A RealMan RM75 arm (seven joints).
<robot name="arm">
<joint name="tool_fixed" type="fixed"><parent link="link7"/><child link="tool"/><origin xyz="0 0 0"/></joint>
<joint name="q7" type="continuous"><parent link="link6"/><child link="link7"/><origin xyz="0 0 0.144"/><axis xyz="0 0 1"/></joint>
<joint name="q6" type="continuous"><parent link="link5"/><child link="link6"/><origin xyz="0 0 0"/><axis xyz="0 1 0"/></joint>
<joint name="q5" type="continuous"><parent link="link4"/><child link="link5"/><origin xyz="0 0 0.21"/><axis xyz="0 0 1"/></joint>
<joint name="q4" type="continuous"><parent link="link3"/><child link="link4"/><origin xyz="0 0 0"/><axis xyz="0 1 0"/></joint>
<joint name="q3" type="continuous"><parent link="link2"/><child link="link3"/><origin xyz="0 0 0.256"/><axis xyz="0 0 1"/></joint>
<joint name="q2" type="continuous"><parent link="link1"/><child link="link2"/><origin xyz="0 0 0"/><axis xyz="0 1 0"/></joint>
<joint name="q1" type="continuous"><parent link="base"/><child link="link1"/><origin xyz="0 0 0.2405"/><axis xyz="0 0 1"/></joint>
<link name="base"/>
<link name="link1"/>
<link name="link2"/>
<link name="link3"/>
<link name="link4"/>
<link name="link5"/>
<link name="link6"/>
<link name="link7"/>
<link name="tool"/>
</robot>
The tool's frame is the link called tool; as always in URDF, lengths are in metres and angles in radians. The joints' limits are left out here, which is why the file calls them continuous.
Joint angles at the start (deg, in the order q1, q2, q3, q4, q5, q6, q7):
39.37, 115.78, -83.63, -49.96, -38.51, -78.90, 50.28
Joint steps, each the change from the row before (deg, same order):
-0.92, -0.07, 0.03, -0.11, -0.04, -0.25, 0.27
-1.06, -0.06, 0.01, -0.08, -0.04, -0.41, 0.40
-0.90, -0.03, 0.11, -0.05, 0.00, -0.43, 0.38
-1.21, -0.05, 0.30, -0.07, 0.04, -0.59, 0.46
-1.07, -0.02, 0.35, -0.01, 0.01, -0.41, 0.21
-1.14, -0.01, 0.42, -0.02, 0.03, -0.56, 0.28
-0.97, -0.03, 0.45, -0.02, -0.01, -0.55, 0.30
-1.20, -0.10, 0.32, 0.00, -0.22, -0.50, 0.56
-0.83, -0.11, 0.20, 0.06, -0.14, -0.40, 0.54
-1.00, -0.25, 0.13, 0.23, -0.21, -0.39, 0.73
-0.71, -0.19, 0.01, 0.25, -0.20, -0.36, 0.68
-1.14, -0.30, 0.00, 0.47, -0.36, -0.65, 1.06
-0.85, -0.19, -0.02, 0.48, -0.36, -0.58, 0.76
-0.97, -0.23, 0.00, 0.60, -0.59, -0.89, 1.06
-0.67, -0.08, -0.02, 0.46, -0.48, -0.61, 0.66
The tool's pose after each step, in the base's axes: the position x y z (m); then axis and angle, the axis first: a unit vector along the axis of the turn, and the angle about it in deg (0 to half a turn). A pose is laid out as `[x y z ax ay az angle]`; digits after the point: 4 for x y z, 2 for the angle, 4 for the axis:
[0.0457 0.3696 0.0467 -0.8019 -0.1549 0.5770 156.96]
[0.0522 0.3677 0.0472 -0.8033 -0.1477 0.5769 156.87]
[0.0577 0.3660 0.0481 -0.8039 -0.1415 0.5777 156.77]
[0.0652 0.3639 0.0500 -0.8041 -0.1334 0.5794 156.47]
[0.0722 0.3623 0.0517 -0.8044 -0.1267 0.5804 155.94]
[0.0794 0.3603 0.0538 -0.8041 -0.1198 0.5823 155.44]
[0.0857 0.3584 0.0560 -0.8037 -0.1141 0.5839 155.02]
[0.0936 0.3560 0.0574 -0.8054 -0.1054 0.5833 154.74]
[0.0993 0.3541 0.0584 -0.8067 -0.0982 0.5828 154.67]
[0.1070 0.3521 0.0593 -0.8096 -0.0877 0.5805 154.63]
[0.1127 0.3503 0.0593 -0.8119 -0.0788 0.5784 154.82]
[0.1220 0.3471 0.0592 -0.8156 -0.0645 0.5750 155.19]
[0.1292 0.3443 0.0585 -0.8185 -0.0533 0.5720 155.56]
[0.1375 0.3403 0.0574 -0.8220 -0.0401 0.5681 156.29]
[0.1432 0.3372 0.0559 -0.8243 -0.0308 0.5653 156.82]

